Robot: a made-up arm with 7 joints. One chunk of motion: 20 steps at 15 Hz.
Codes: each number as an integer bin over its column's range. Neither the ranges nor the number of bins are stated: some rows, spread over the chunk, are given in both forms.
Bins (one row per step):
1: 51 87 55 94 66 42 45
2: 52 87 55 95 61 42 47
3: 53 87 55 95 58 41 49
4: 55 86 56 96 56 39 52
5: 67 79 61 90 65 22 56
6: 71 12 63 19 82 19 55
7: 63 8 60 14 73 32 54
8: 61 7 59 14 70 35 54
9: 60 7 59 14 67 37 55
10: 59 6 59 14 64 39 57
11: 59 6 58 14 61 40 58
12: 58 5 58 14 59 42 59
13: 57 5 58 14 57 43 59
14: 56 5 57 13 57 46 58
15: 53 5 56 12 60 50 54
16: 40 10 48 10 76 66 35
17: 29 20 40 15 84 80 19
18: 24 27 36 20 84 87 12
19: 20 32 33 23 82 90 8
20: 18 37 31 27 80 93 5
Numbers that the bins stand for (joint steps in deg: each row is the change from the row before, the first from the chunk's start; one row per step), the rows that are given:
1: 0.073 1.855 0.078 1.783 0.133 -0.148 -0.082
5: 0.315 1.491 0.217 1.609 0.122 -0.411 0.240
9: 0.209 -1.782 0.171 -1.692 0.144 -0.214 0.211
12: 0.179 -1.873 0.147 -1.692 0.056 -0.148 0.328
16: -0.094 -1.645 -0.085 -1.866 0.244 0.167 -0.375
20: -0.427 -0.418 -0.480 -1.127 0.289 0.521 -1.254
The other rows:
2: 0.088 1.855 0.078 1.826 0.078 -0.148 -0.023
3: 0.103 1.855 0.078 1.826 0.044 -0.162 0.035
4: 0.133 1.809 0.101 1.870 0.022 -0.188 0.123
6: 0.376 -1.555 0.264 -1.475 0.311 -0.451 0.211
7: 0.255 -1.736 0.194 -1.692 0.211 -0.280 0.182
8: 0.224 -1.782 0.171 -1.692 0.178 -0.240 0.182
10: 0.194 -1.827 0.171 -1.692 0.111 -0.188 0.270
11: 0.194 -1.827 0.147 -1.692 0.078 -0.175 0.299
13: 0.164 -1.873 0.147 -1.692 0.033 -0.135 0.328
14: 0.148 -1.873 0.124 -1.735 0.033 -0.096 0.299
15: 0.103 -1.873 0.101 -1.779 0.067 -0.043 0.182
17: -0.261 -1.191 -0.271 -1.648 0.333 0.351 -0.843
18: -0.336 -0.873 -0.364 -1.431 0.333 0.442 -1.048
19: -0.397 -0.645 -0.433 -1.301 0.311 0.482 -1.166

